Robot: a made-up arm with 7 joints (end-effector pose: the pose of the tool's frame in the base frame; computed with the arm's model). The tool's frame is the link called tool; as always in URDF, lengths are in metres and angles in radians. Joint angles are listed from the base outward.
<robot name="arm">
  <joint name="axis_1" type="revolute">
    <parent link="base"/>
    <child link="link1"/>
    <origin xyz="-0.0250 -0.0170 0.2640" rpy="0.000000 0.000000 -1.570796"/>
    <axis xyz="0 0 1"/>
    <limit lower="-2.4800" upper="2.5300"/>
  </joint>
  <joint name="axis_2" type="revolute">
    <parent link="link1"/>
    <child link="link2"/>
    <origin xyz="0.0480 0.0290 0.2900" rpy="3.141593 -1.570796 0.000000"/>
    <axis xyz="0 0 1"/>
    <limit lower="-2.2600" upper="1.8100"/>
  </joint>
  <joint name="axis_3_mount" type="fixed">
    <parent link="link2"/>
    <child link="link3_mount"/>
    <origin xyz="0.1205 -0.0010 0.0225" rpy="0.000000 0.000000 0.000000"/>
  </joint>
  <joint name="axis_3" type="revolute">
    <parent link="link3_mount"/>
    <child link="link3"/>
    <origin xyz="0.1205 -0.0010 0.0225" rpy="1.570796 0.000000 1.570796"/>
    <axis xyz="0 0 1"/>
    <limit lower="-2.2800" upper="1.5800"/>
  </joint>
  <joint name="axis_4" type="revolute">
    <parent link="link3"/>
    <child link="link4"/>
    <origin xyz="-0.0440 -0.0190 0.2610" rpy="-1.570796 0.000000 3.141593"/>
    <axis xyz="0 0 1"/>
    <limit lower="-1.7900" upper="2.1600"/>
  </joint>
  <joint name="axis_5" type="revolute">
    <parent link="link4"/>
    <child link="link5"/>
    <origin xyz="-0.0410 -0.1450 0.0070" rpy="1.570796 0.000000 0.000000"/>
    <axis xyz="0 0 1"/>
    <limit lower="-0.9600" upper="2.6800"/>
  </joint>
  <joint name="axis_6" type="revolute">
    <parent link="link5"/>
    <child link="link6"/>
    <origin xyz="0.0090 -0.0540 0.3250" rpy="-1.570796 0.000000 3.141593"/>
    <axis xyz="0 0 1"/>
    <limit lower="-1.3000" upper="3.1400"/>
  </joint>
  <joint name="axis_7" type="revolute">
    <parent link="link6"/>
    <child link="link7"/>
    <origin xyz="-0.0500 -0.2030 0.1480" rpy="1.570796 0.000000 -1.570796"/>
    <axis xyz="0 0 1"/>
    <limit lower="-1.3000" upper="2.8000"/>
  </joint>
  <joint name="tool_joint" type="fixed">
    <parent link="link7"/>
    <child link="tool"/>
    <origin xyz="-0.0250 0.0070 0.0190" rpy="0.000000 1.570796 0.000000"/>
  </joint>
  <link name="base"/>
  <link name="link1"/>
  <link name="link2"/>
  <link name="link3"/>
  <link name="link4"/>
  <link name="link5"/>
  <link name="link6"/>
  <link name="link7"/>
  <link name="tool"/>
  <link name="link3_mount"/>
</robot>
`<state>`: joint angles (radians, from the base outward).
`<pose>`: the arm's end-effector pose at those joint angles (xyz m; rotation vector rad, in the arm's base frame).
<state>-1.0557 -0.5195 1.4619 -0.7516 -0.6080 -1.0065 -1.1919</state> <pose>-0.0598 -0.8250 1.1975 -0.6364 -0.4167 -2.6939</pose>
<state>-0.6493 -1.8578 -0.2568 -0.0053 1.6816 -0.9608 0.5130</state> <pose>0.7816 -0.5091 0.0444 -1.8934 1.4683 -0.4330</pose>
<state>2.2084 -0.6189 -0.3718 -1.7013 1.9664 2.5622 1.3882</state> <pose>-0.0937 0.1075 1.2580 -1.0198 0.4593 2.6602</pose>
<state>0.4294 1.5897 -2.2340 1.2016 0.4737 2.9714 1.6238</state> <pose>-0.4884 -0.4710 0.2247 -2.5743 -0.0986 -0.3590</pose>
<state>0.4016 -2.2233 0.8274 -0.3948 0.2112 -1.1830 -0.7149</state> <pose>0.7272 0.1361 -0.1859 -1.5916 0.2447 -0.0750</pose>
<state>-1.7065 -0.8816 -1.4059 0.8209 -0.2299 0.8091 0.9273</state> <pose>-0.6485 -0.7414 1.2778 0.1214 -0.0123 -0.1297</pose>
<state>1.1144 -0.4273 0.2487 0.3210 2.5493 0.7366 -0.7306</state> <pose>0.1648 0.7564 1.4006 -0.2127 1.2557 0.0638</pose>
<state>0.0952 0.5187 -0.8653 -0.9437 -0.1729 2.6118 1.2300</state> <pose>-0.5500 0.0319 0.8504 1.8276 -1.5034 0.2519</pose>
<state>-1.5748 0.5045 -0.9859 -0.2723 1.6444 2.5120 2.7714</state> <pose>-0.2823 0.4190 1.2826 -0.0668 0.2499 -1.1798</pose>
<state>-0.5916 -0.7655 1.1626 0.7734 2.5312 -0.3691 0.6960</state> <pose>0.7508 -0.0385 1.2985 -0.6193 0.7581 0.5281</pose>
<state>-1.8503 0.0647 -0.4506 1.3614 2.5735 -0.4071 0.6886</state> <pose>-0.3306 -0.6199 1.2823 0.5839 1.6714 -1.8620</pose>
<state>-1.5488 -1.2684 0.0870 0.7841 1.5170 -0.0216 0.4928</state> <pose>0.0544 -1.0329 0.2292 -0.1145 2.9331 -0.9034</pose>
